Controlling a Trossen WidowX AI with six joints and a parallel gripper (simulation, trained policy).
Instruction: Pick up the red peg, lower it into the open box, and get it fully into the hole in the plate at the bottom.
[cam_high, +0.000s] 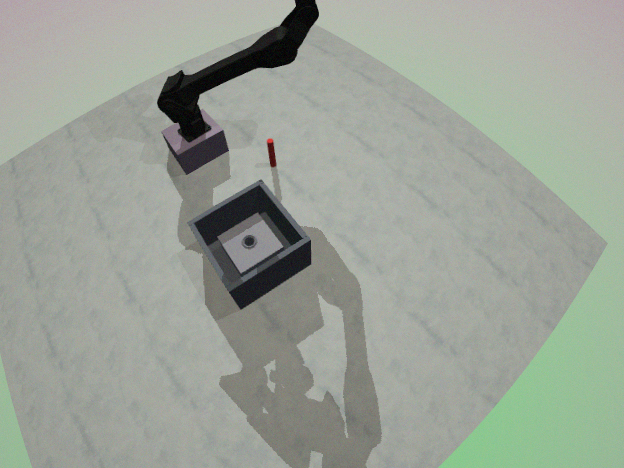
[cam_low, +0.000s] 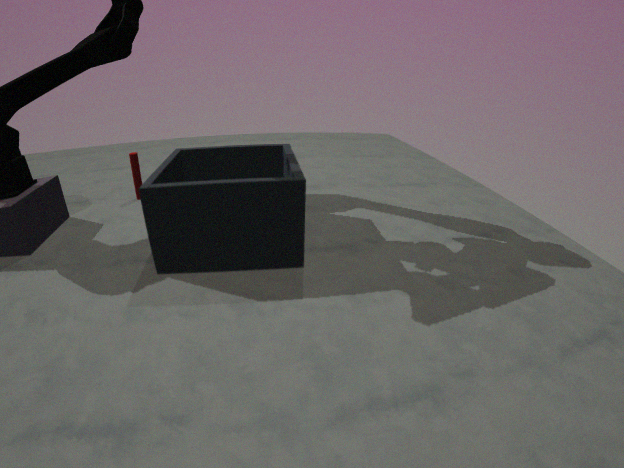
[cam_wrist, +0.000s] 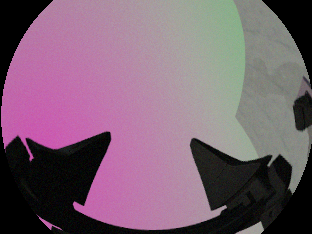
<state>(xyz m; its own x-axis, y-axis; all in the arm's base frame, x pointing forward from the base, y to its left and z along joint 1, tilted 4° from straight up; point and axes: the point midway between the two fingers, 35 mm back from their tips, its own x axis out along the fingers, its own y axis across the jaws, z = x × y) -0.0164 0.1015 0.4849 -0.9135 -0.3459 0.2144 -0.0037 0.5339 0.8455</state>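
The red peg lies 520 mm below my gripper tip, 250 mm ahead of it and 10 mm to the left of it. The rest, counted from my gripper tip: dark box (530 mm below, 410 mm ahead, 170 mm to the right); plate (510 mm below, 410 mm ahead, 170 mm to the right).
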